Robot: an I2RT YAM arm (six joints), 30 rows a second.
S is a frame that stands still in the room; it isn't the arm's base.
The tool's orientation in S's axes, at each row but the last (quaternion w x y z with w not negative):
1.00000 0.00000 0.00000 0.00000
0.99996 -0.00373 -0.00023 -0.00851
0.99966 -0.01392 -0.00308 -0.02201
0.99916 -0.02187 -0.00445 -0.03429
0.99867 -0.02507 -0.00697 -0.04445
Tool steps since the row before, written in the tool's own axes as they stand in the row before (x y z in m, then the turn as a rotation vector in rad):
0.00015 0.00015 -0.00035 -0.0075 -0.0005 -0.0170
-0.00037 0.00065 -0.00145 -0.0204 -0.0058 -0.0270
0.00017 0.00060 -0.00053 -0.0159 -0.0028 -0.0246
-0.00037 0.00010 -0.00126 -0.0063 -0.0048 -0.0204
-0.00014 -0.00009 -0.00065 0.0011 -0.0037 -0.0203
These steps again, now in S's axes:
0.00015 0.00015 -0.00035 -0.0075 -0.0005 -0.0170
-0.00036 0.00065 -0.00145 -0.0205 -0.0057 -0.0270
0.00020 0.00058 -0.00055 -0.0159 -0.0028 -0.0246
-0.00035 0.00007 -0.00127 -0.0065 -0.0053 -0.0202
-0.00014 -0.00011 -0.00065 0.0010 -0.0048 -0.0201

